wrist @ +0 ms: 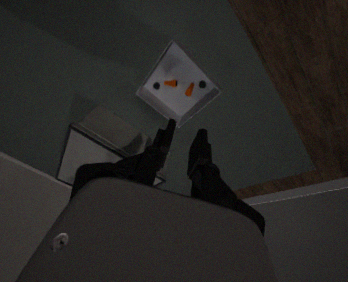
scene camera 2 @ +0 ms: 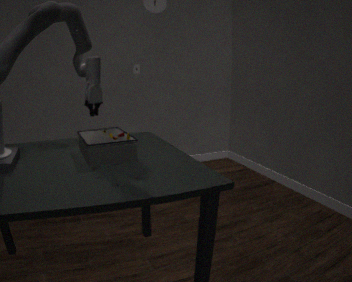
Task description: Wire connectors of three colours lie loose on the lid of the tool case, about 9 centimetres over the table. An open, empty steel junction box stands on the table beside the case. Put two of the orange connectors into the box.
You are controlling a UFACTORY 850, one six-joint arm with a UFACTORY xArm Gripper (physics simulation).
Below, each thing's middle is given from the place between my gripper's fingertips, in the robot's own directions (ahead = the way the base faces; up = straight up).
The steel junction box [wrist: 177, 63] is 20 mm behind my hand, 20 mm to the right of it and 120 mm below it. From my hand the other things lie so: tool case [wrist: 101, 136] 10 mm ahead, 320 mm to the right, 90 mm below.
